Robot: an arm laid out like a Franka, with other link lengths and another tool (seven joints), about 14 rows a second.
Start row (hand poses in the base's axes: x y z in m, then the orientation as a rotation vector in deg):
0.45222 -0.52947 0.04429 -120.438 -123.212 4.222
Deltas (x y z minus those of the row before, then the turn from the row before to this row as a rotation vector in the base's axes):
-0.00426 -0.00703 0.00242 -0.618 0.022 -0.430
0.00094 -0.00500 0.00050 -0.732 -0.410 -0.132
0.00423 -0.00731 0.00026 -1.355 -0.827 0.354
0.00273 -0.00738 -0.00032 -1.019 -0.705 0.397
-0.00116 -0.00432 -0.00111 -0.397 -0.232 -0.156
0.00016 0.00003 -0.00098 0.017 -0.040 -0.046
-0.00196 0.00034 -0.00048 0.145 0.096 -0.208
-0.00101 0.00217 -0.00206 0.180 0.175 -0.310
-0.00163 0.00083 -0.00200 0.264 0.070 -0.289
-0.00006 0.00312 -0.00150 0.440 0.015 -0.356
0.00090 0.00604 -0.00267 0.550 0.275 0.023
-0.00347 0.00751 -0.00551 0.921 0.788 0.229
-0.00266 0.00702 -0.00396 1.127 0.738 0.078
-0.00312 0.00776 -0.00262 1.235 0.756 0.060
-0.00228 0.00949 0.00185 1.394 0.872 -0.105
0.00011 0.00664 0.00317 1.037 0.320 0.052
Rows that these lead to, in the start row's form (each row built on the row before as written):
0.44796 -0.53650 0.04671 -121.216 -122.993 4.877
0.44890 -0.54150 0.04721 -121.954 -123.377 5.238
0.45313 -0.54881 0.04747 -122.719 -124.772 5.895
0.45586 -0.55619 0.04715 -123.192 -126.011 6.317
0.45470 -0.56051 0.04604 -123.687 -126.129 6.512
0.45486 -0.56048 0.04506 -123.749 -126.092 6.449
0.45290 -0.56014 0.04458 -123.847 -125.750 6.378
0.45189 -0.55797 0.04252 -123.993 -125.239 6.346
0.45026 -0.55714 0.04052 -124.127 -124.771 6.111
0.45020 -0.55402 0.03902 -124.267 -124.184 5.619
0.45110 -0.54798 0.03635 -123.809 -123.832 5.306
0.44763 -0.54047 0.03084 -122.673 -123.275 5.144
0.44497 -0.53345 0.02688 -121.613 -122.491 4.695
0.44185 -0.52569 0.02426 -120.505 -121.631 4.152
0.43957 -0.51620 0.02611 -119.426 -120.463 3.548
0.43968 -0.50956 0.02928 -118.639 -119.917 2.785

